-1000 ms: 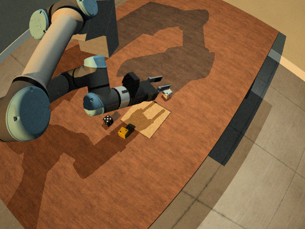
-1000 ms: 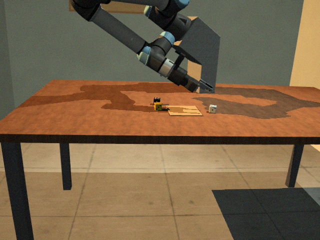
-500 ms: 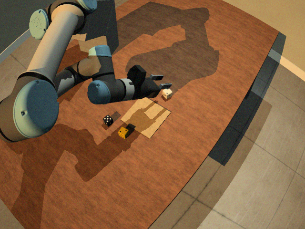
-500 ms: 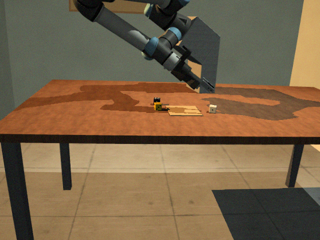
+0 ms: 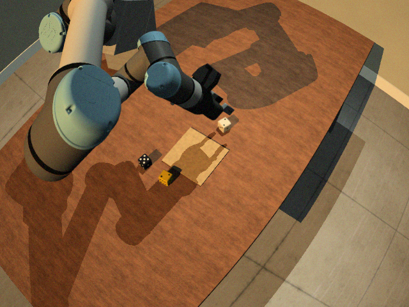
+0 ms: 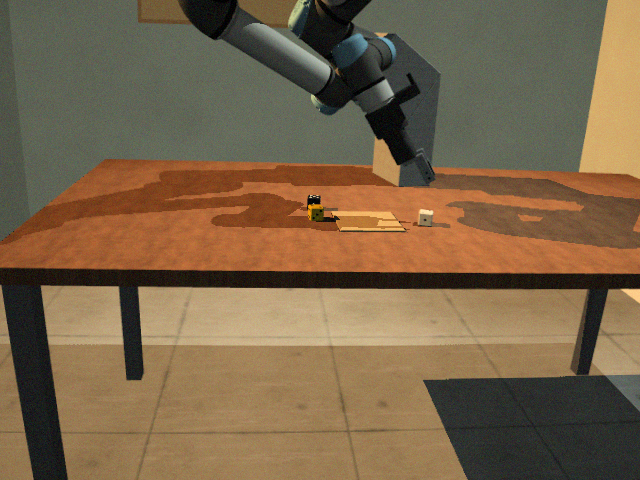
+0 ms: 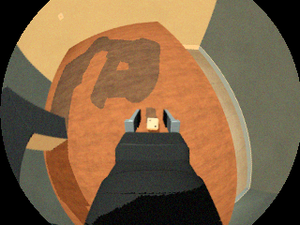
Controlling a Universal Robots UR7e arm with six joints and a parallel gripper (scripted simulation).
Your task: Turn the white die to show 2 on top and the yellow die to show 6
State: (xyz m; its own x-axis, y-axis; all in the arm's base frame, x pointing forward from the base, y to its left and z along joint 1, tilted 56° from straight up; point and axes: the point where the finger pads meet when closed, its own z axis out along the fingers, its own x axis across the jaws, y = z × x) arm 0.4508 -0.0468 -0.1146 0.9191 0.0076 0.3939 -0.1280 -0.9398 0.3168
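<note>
Right now the white die is 10 cm below my hand and 1 cm to the left of it. Also, from my hand: yellow die (24 cm to the right, 10 cm below, 4 cm behind); tan mat (12 cm to the right, 12 cm below, 1 cm behind); black die (23 cm to the right, 12 cm behind, 10 cm below).
</note>
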